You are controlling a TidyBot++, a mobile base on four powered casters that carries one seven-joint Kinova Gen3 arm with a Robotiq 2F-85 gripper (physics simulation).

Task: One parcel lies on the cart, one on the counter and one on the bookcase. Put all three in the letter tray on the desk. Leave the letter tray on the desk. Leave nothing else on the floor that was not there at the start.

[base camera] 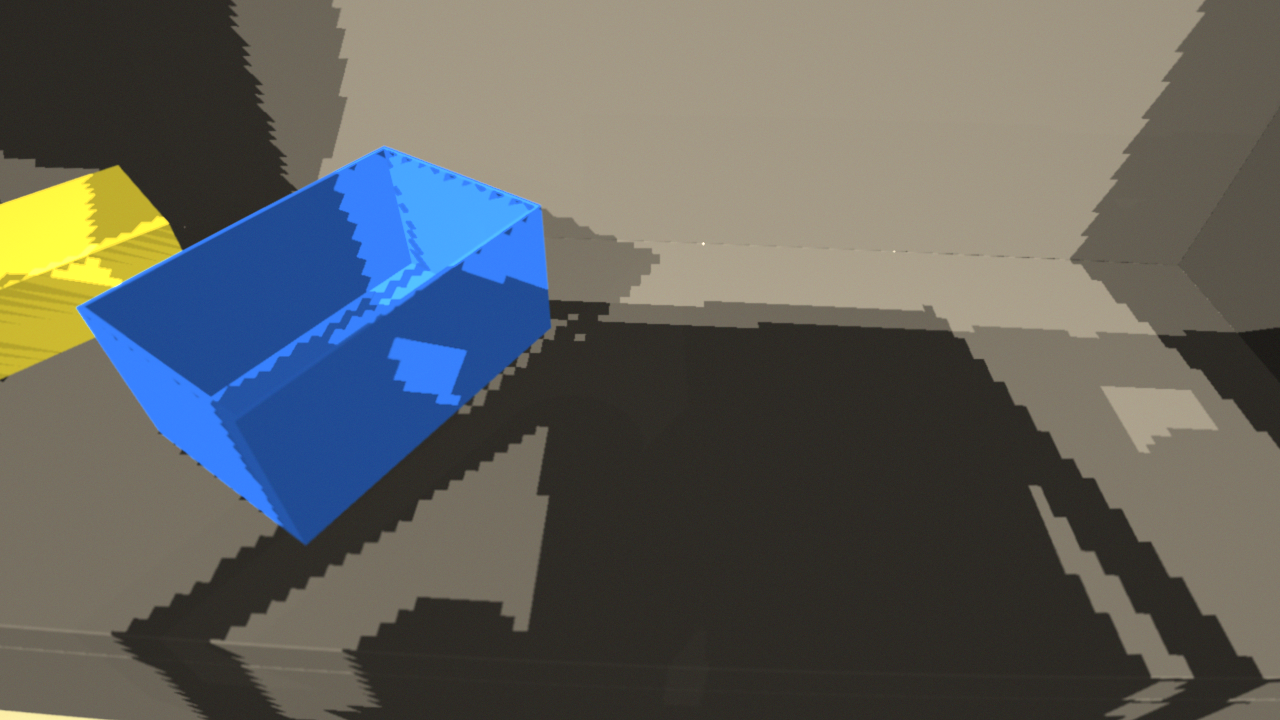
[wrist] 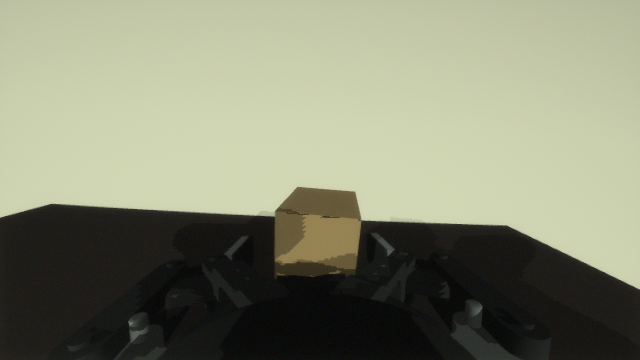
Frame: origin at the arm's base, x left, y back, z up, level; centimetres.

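Where they show: gripper, fingertip midpoint: [wrist: 310, 247].
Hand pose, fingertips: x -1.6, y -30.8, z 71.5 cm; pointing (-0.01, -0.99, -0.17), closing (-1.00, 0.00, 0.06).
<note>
Each offset is from my fingertips to the top centre of the thing. Level surfaces: height alone.
A tan box-shaped parcel @(dy +0.0, dx -0.7, dz +3.8 cm) [wrist: 318, 240] stands upright on a dark flat top @(dz -5.2 cm) [wrist: 100, 250] in the wrist view. My gripper [wrist: 310, 247] is open, with one finger to the left and one to the right of the parcel. A gap shows between each fingertip and the parcel's sides, and the lower end of the parcel is hidden behind the gripper's body. I cannot tell from the frames which piece of furniture the dark top belongs to. The desk's letter tray cannot be made out for certain in either view.
In the base camera view a blue open-topped box @(dy -4.2, dx +14.6, dz -93.7 cm) [base camera: 375, 358] stands on the floor at the left. A yellow object @(dy -9.1, dx +34.3, dz -96.7 cm) [base camera: 53, 259] is partly visible behind it at the left edge. A beige wall surface [base camera: 760, 116] rises at the back. A pale wall [wrist: 320, 100] fills the wrist view's upper part.
</note>
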